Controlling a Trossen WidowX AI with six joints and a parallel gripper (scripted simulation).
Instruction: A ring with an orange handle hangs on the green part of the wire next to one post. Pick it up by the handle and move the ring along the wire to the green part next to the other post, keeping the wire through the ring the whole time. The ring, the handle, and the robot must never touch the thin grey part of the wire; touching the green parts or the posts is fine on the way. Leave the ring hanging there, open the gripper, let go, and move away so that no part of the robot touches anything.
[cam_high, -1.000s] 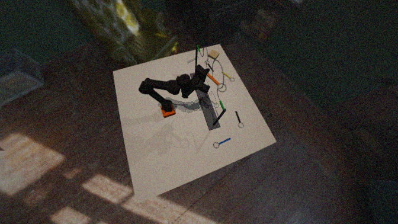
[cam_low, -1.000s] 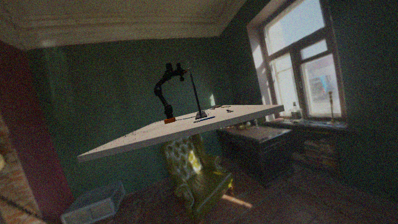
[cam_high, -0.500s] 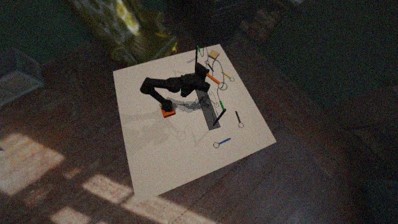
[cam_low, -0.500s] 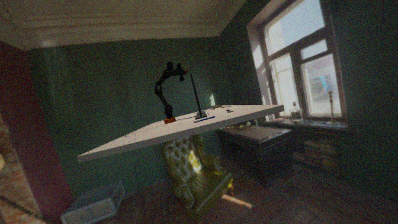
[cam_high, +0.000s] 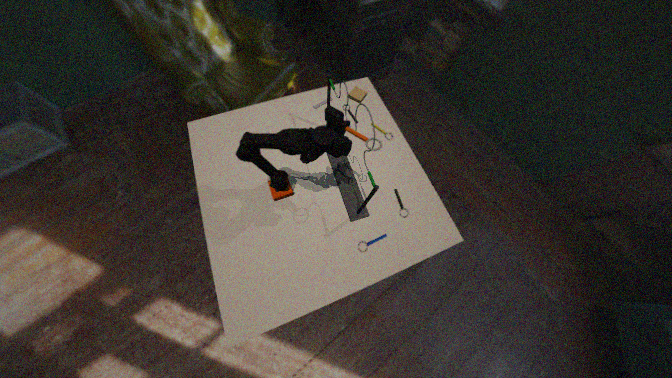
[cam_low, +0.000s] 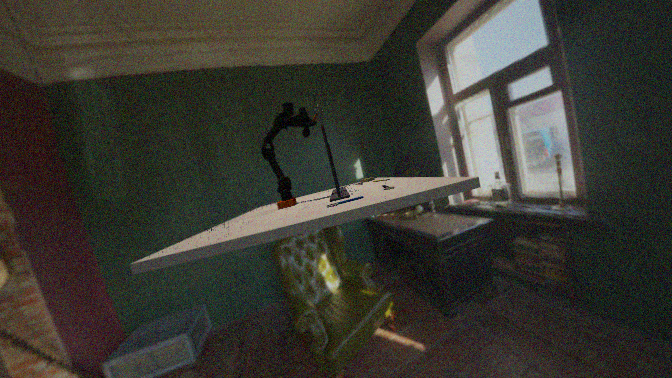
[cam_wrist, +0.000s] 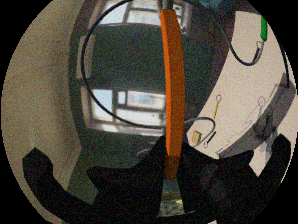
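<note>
Right now my gripper tip is 9 cm to the left of the ring with orange handle, 2 cm below it and 2 cm short of it. The rest, counted from my gripper tip: yellow-handled ring 49 cm below, 39 cm ahead, 22 cm to the left; blue-handled ring 49 cm below, 41 cm to the right, 4 cm ahead; black-handled ring 49 cm below, 29 cm ahead, 27 cm to the right.
</note>
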